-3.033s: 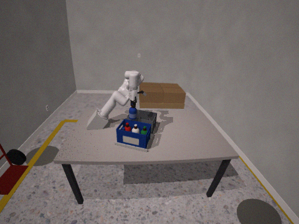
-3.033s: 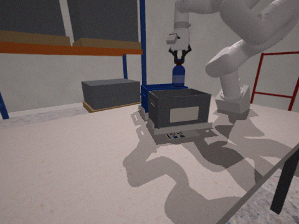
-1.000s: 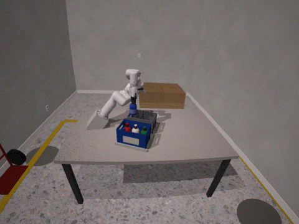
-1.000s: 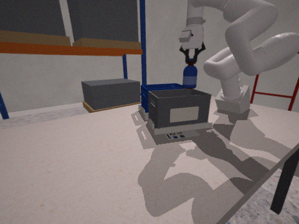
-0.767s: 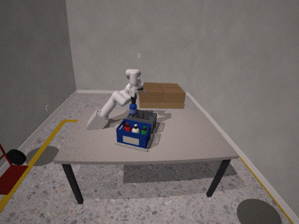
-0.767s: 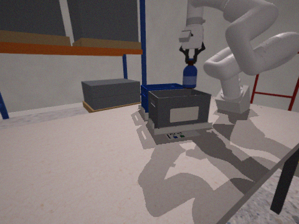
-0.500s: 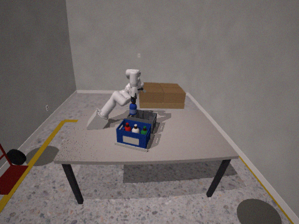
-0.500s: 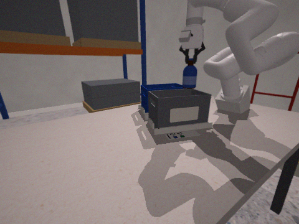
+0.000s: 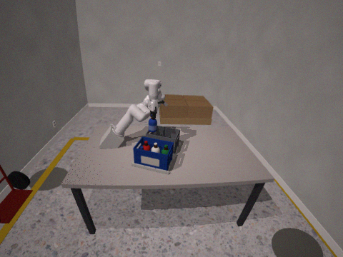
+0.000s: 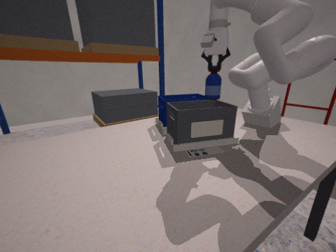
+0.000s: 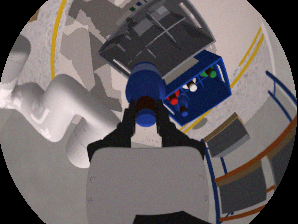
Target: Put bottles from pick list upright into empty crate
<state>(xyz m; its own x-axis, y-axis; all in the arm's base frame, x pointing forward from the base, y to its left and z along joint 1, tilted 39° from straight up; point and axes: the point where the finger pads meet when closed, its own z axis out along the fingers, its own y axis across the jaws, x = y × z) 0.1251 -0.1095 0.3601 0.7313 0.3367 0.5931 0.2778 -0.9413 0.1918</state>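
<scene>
My hand is 25 cm above the grey crate and 10 cm short of it. The rest, counted from my hand: blue crate: 25 cm below, 21 cm to the right, 1 cm behind; then red-capped bottle: 25 cm below, 14 cm to the right, 7 cm behind; then white-capped bottle: 25 cm below, 17 cm to the right, 1 cm ahead.
</scene>
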